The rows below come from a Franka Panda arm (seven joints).
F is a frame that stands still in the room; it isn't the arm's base.
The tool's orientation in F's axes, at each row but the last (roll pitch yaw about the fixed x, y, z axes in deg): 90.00 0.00 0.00; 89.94 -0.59 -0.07; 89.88 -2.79 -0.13; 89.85 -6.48 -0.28
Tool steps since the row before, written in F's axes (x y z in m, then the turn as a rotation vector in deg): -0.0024 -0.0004 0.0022 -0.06 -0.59 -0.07; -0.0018 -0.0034 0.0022 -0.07 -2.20 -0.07; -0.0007 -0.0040 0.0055 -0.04 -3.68 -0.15; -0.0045 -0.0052 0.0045 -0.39 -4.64 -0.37
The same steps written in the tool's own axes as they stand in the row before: -0.0024 0.0022 0.0004 -0.06 -0.07 0.59; -0.0018 0.0022 0.0034 -0.07 -0.07 2.20; -0.0004 0.0055 0.0040 -0.04 -0.16 3.68; -0.0039 0.0050 0.0052 -0.41 -0.34 4.64
